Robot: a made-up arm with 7 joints.
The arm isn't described. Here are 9 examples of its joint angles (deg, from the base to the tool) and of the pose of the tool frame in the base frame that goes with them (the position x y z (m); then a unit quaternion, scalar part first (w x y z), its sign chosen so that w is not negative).
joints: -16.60 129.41 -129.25 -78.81 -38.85 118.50 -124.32
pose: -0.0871 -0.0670 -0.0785 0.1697 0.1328 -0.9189 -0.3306
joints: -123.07 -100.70 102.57 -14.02 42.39 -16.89 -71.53
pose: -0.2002 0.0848 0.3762 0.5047 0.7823 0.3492 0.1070
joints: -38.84 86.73 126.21 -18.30 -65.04 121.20 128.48
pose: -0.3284 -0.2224 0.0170 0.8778 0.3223 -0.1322 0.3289
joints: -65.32 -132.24 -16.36 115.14 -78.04 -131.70 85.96
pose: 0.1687 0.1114 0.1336 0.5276 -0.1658 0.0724 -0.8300
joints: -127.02 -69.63 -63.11 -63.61 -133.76 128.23 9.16
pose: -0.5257 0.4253 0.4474 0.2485 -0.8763 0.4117 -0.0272
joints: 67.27 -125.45 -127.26 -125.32 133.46 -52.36 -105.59
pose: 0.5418 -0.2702 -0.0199 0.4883 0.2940 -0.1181 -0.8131
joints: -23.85 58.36 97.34 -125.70 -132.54 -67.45 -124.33
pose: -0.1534 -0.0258 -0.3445 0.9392 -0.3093 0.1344 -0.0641
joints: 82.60 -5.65 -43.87 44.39 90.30 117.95 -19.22
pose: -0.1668 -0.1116 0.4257 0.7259 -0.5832 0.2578 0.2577
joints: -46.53 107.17 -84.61 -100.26 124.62 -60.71 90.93
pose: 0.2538 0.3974 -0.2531 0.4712 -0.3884 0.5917 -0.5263
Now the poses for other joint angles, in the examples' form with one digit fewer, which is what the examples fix.
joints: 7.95 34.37 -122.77 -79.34 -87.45 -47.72 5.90
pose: -0.324 -0.206 -0.111 0.704 -0.578 -0.386 0.149
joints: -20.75 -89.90 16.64 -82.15 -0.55 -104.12 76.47
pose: -0.072 0.139 0.425 0.424 0.640 -0.367 -0.526
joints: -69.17 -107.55 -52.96 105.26 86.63 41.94 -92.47
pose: -0.376 -0.233 -0.136 0.460 0.522 -0.066 0.716
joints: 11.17 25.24 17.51 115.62 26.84 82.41 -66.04
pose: -0.070 -0.046 0.222 0.582 0.035 0.812 0.028
